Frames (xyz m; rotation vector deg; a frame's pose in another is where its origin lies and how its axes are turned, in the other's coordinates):
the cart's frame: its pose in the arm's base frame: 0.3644 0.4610 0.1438 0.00 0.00 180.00
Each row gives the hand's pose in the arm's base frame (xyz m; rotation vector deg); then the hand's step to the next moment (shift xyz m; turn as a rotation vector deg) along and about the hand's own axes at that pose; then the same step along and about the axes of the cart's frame.
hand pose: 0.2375 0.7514 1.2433 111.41 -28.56 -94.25
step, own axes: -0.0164 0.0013 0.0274 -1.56 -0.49 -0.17
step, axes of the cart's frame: 0.0298 -0.0043 0.0106 0.15 -1.34 0.94
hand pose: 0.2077 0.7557 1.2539 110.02 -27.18 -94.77
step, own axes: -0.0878 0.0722 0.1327 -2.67 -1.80 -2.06
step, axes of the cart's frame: 0.1392 0.0281 0.1018 -1.38 -3.37 1.16
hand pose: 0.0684 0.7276 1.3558 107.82 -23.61 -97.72
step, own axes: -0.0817 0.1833 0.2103 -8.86 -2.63 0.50
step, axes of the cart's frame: 0.1918 0.1407 0.1671 2.13 -7.07 5.58
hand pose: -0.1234 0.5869 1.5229 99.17 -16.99 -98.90
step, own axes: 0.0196 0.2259 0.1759 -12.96 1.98 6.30
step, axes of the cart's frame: 0.1000 0.2328 0.1348 6.72 -4.33 12.15
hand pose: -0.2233 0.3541 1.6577 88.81 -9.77 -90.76
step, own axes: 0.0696 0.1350 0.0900 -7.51 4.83 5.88
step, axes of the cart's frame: 0.0003 0.1680 0.0542 4.04 0.73 9.87
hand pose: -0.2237 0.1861 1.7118 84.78 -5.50 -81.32
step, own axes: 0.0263 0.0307 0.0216 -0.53 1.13 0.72
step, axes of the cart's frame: -0.0085 0.0443 0.0081 0.08 0.59 1.31
